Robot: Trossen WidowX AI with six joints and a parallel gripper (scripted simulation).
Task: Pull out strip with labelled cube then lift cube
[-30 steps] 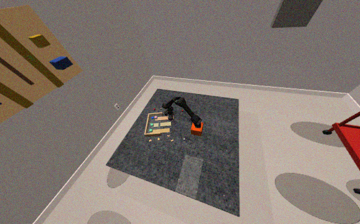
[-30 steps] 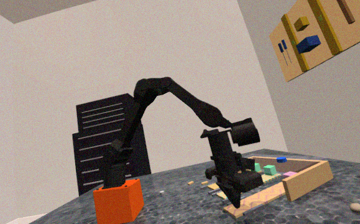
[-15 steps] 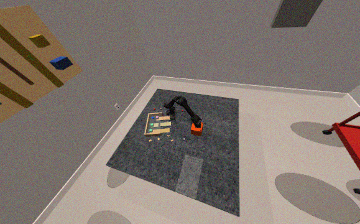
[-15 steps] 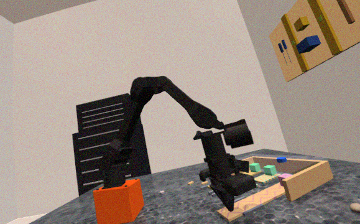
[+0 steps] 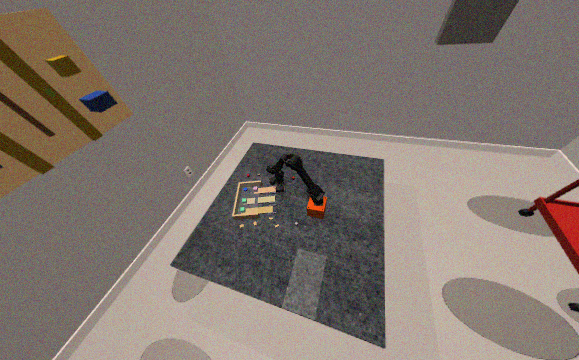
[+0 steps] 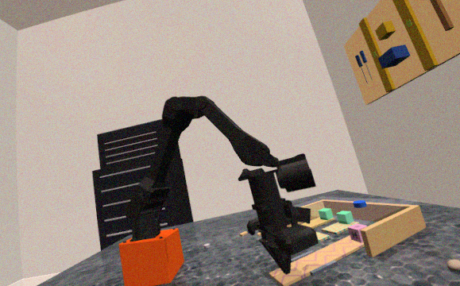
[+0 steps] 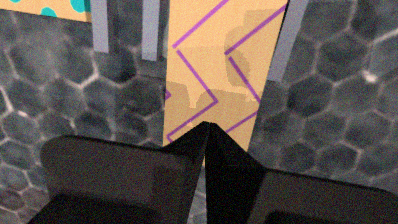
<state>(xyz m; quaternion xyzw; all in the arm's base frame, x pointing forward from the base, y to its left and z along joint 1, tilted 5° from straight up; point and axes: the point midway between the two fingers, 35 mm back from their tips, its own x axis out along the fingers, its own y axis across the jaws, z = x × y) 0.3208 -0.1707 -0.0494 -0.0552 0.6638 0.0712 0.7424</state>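
The pink labelled cube lies 210 mm ahead of my gripper tip, 40 mm to the left of it and 20 mm above it. Also, from my gripper tip: blue disc: 270 mm ahead, 80 mm to the left, 60 mm above.
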